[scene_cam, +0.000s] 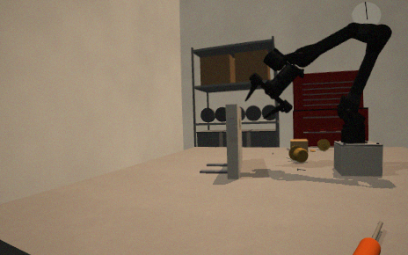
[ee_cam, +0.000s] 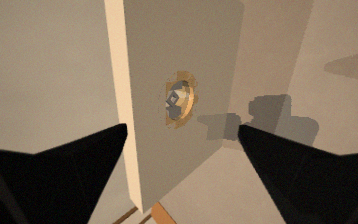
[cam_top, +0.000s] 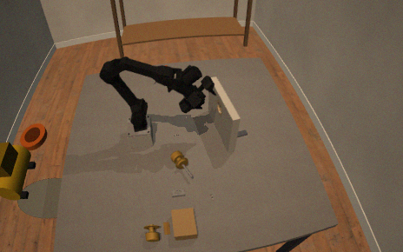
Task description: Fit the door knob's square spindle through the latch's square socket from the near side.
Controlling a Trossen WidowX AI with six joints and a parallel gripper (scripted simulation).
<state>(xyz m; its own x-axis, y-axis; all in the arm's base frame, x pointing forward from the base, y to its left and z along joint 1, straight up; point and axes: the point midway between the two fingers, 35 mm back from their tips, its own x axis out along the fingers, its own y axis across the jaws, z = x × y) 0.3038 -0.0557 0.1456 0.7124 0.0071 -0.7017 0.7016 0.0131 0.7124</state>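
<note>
My hand is 100 mm short of the wood door panel and 100 mm above it. From my hand the other things lie so: tan block 220 mm behind, 460 mm to the right, 210 mm below; then orange-handled tool 120 mm behind, 540 mm to the left, 230 mm below.
</note>
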